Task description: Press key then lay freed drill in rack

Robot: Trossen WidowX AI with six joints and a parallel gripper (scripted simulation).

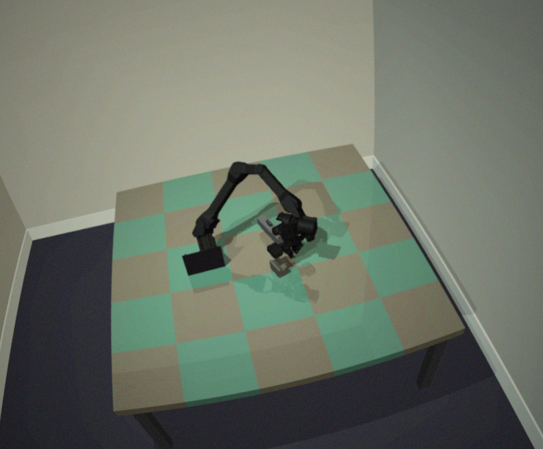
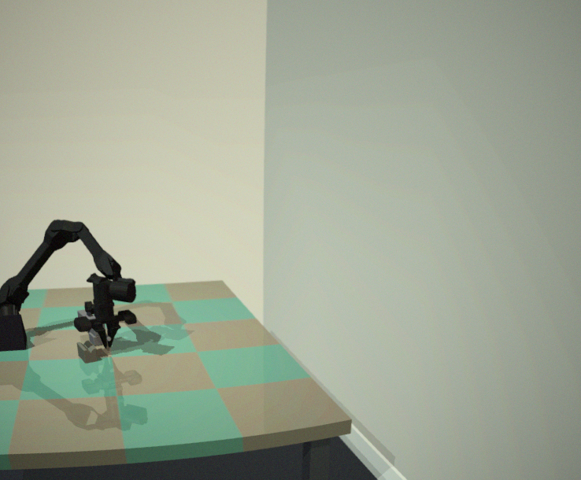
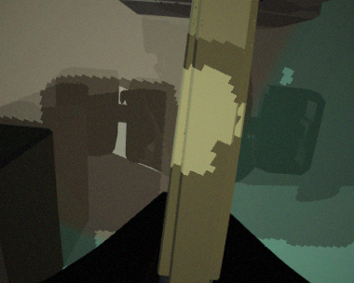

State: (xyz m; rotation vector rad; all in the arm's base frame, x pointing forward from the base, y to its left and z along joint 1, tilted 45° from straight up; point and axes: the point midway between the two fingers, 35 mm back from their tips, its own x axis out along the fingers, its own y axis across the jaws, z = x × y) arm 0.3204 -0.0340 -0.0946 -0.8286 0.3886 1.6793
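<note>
My gripper tip is now 1 cm past the drill, 4 cm to the right of it and 3 cm below it. Round my gripper tip: rack (6 cm behind, 4 cm to the right).
</note>
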